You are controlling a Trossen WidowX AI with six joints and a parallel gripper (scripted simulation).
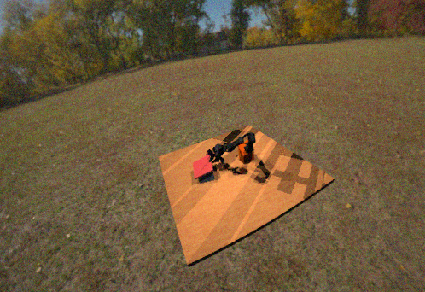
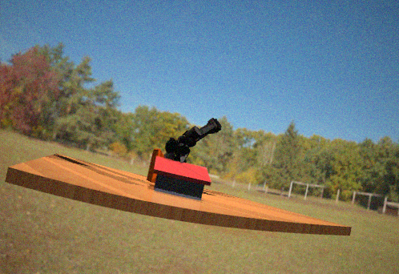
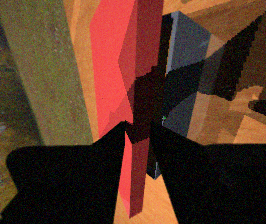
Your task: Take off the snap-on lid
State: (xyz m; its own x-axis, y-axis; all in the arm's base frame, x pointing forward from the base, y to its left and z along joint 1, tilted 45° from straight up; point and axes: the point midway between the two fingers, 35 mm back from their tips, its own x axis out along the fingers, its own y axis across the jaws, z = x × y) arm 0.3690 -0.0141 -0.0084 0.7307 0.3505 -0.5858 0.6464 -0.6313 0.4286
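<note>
Right now the red lid is 80 mm ahead of my gripper tip, 20 mm to the right of it and 20 mm below it. The rest, counted from my gripper tip: blue-grey storage box: 80 mm below, 60 mm ahead, 10 mm to the right.
</note>
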